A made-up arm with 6 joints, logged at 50 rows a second.
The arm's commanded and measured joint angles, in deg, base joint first. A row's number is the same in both.
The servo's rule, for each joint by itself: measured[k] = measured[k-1] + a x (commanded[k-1-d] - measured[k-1]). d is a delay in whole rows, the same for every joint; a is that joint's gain. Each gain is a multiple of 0.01, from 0.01 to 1. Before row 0 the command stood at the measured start. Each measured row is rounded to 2 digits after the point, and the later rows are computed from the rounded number. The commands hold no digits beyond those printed.
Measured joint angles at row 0:
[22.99 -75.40 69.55 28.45 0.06 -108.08]
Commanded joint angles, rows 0 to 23:
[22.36 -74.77 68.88 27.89 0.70 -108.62]
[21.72 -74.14 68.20 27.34 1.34 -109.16]
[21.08 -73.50 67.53 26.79 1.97 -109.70]
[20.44 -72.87 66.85 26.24 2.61 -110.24]
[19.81 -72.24 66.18 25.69 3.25 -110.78]
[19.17 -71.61 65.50 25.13 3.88 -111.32]
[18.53 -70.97 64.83 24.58 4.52 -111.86]
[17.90 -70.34 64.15 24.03 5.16 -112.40]
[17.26 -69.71 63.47 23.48 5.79 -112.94]
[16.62 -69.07 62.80 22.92 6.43 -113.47]
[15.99 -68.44 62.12 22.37 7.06 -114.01]
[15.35 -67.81 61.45 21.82 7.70 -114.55]
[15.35 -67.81 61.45 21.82 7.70 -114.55]
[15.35 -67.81 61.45 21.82 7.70 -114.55]
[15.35 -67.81 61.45 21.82 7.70 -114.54]
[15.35 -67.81 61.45 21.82 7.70 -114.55]
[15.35 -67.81 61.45 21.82 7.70 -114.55]
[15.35 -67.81 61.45 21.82 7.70 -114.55]
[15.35 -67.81 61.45 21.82 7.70 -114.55]
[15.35 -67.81 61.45 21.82 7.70 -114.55]
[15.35 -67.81 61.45 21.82 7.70 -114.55]
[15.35 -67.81 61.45 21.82 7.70 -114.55]
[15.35 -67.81 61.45 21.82 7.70 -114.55]
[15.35 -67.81 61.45 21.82 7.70 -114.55]
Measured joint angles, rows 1 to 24:
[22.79 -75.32 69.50 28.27 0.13 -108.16]
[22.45 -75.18 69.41 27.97 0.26 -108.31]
[22.01 -74.98 69.28 27.59 0.45 -108.52]
[21.51 -74.73 69.11 27.16 0.69 -108.78]
[20.97 -74.43 68.90 26.69 0.97 -109.08]
[20.39 -74.09 68.66 26.19 1.29 -109.42]
[19.79 -73.72 68.39 25.67 1.65 -109.79]
[19.19 -73.31 68.09 25.15 2.04 -110.18]
[18.57 -72.88 67.77 24.62 2.45 -110.59]
[17.95 -72.42 67.42 24.08 2.89 -111.02]
[17.32 -71.94 67.05 23.53 3.35 -111.47]
[16.69 -71.44 66.66 22.98 3.83 -111.93]
[16.26 -71.00 66.30 22.61 4.26 -112.32]
[15.97 -70.62 65.96 22.36 4.64 -112.65]
[15.77 -70.28 65.64 22.19 4.98 -112.93]
[15.64 -69.98 65.35 22.07 5.28 -113.17]
[15.55 -69.72 65.08 21.99 5.55 -113.38]
[15.49 -69.49 64.83 21.94 5.79 -113.56]
[15.45 -69.29 64.59 21.90 6.00 -113.71]
[15.42 -69.11 64.37 21.87 6.19 -113.84]
[15.40 -68.95 64.17 21.85 6.36 -113.95]
[15.38 -68.81 63.98 21.84 6.51 -114.04]
[15.37 -68.69 63.80 21.83 6.64 -114.12]
[15.36 -68.58 63.64 21.83 6.76 -114.18]
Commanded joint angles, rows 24 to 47:
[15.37 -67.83 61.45 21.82 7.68 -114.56]
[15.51 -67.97 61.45 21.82 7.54 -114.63]
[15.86 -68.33 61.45 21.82 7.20 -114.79]
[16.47 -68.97 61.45 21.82 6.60 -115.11]
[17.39 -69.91 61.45 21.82 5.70 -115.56]
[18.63 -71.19 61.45 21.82 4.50 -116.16]
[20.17 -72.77 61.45 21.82 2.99 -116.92]
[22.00 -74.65 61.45 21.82 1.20 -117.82]
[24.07 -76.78 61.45 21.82 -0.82 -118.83]
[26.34 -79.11 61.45 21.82 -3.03 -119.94]
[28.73 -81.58 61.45 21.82 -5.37 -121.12]
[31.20 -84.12 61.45 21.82 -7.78 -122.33]
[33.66 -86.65 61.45 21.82 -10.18 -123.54]
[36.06 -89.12 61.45 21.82 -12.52 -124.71]
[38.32 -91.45 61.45 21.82 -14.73 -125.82]
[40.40 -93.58 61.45 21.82 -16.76 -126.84]
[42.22 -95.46 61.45 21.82 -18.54 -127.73]
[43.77 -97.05 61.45 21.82 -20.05 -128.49]
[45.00 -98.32 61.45 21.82 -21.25 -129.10]
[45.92 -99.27 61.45 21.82 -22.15 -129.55]
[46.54 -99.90 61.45 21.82 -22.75 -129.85]
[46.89 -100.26 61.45 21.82 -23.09 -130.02]
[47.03 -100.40 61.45 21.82 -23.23 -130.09]
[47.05 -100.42 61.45 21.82 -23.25 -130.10]
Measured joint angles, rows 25 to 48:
[15.36 -68.49 63.49 21.83 6.86 -114.24]
[15.41 -68.43 63.35 21.83 6.93 -114.30]
[15.55 -68.42 63.22 21.83 6.96 -114.37]
[15.84 -68.49 63.10 21.83 6.92 -114.48]
[16.34 -68.66 62.98 21.83 6.79 -114.64]
[17.07 -68.96 62.87 21.83 6.54 -114.87]
[18.06 -69.42 62.77 21.83 6.15 -115.18]
[19.32 -70.05 62.68 21.83 5.61 -115.58]
[20.84 -70.86 62.59 21.83 4.90 -116.07]
[22.60 -71.85 62.51 21.83 4.03 -116.65]
[24.56 -73.02 62.44 21.83 3.00 -117.32]
[26.68 -74.35 62.37 21.83 1.81 -118.07]
[28.91 -75.83 62.31 21.83 0.49 -118.89]
[31.20 -77.42 62.25 21.83 -0.94 -119.76]
[33.48 -79.10 62.19 21.83 -2.46 -120.67]
[35.69 -80.84 62.14 21.83 -4.03 -121.60]
[37.78 -82.59 62.09 21.83 -5.63 -122.52]
[39.70 -84.33 62.05 21.83 -7.22 -123.42]
[41.40 -86.01 62.01 21.83 -8.76 -124.27]
[42.85 -87.60 61.97 21.83 -10.23 -125.06]
[44.03 -89.08 61.93 21.83 -11.61 -125.78]
[44.95 -90.42 61.90 21.83 -12.87 -126.42]
[45.62 -91.62 61.87 21.83 -14.01 -126.97]
[46.08 -92.68 61.84 21.83 -15.03 -127.44]

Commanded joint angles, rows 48 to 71:
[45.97 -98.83 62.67 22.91 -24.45 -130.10]
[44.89 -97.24 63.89 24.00 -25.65 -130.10]
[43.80 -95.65 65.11 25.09 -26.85 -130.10]
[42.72 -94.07 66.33 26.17 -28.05 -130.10]
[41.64 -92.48 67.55 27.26 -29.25 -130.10]
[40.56 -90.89 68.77 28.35 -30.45 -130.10]
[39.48 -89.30 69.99 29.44 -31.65 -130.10]
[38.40 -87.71 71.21 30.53 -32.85 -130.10]
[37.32 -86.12 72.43 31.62 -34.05 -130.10]
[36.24 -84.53 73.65 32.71 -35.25 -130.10]
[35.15 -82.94 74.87 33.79 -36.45 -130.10]
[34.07 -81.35 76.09 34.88 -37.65 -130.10]
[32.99 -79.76 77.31 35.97 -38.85 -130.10]
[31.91 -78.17 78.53 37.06 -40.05 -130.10]
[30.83 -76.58 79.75 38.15 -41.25 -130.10]
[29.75 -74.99 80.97 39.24 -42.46 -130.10]
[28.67 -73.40 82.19 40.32 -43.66 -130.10]
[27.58 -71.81 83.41 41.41 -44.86 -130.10]
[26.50 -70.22 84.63 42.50 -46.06 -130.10]
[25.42 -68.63 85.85 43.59 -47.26 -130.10]
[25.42 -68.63 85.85 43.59 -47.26 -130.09]
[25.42 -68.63 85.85 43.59 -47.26 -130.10]
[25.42 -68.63 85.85 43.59 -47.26 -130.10]
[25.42 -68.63 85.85 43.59 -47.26 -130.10]
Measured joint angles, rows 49 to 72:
[46.04 -93.42 61.90 22.18 -16.07 -127.84]
[45.67 -93.88 62.04 22.76 -17.12 -128.18]
[45.07 -94.09 62.25 23.51 -18.19 -128.47]
[44.32 -94.09 62.54 24.36 -19.27 -128.71]
[43.46 -93.90 62.89 25.29 -20.37 -128.92]
[42.53 -93.54 63.30 26.27 -21.48 -129.10]
[41.55 -93.03 63.77 27.28 -22.60 -129.25]
[40.54 -92.39 64.29 28.32 -23.73 -129.38]
[39.51 -91.64 64.86 29.38 -24.87 -129.49]
[38.46 -90.79 65.48 30.45 -26.01 -129.58]
[37.40 -89.85 66.14 31.52 -27.16 -129.66]
[36.33 -88.83 66.84 32.60 -28.31 -129.73]
[35.26 -87.74 67.57 33.68 -29.47 -129.79]
[34.19 -86.59 68.34 34.76 -30.63 -129.84]
[33.11 -85.39 69.14 35.84 -31.80 -129.88]
[32.03 -84.14 69.97 36.93 -32.97 -129.91]
[30.95 -82.85 70.83 38.01 -34.15 -129.94]
[29.87 -81.53 71.71 39.10 -35.33 -129.96]
[28.79 -80.17 72.61 40.19 -36.51 -129.98]
[27.71 -78.79 73.54 41.28 -37.69 -130.00]
[26.98 -77.57 74.40 42.02 -38.74 -130.01]
[26.48 -76.50 75.20 42.52 -39.68 -130.02]
[26.14 -75.56 75.95 42.86 -40.51 -130.03]
[25.91 -74.73 76.64 43.09 -41.25 -130.04]

